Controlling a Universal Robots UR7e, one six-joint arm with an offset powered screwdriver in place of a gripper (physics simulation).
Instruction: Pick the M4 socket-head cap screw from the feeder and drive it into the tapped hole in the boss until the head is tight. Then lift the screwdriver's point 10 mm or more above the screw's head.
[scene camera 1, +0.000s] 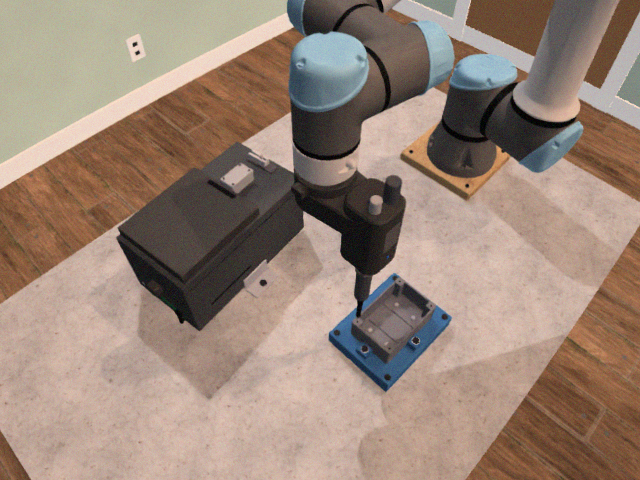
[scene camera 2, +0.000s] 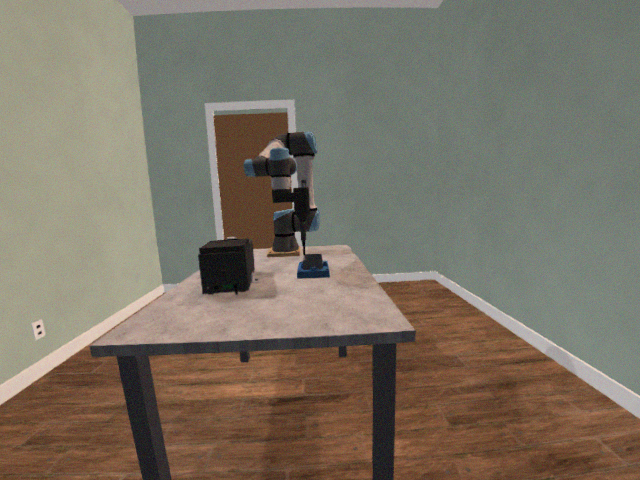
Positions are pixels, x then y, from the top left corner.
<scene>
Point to a blue fixture plate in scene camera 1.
373, 367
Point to a black screw feeder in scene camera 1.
At 268, 191
</scene>
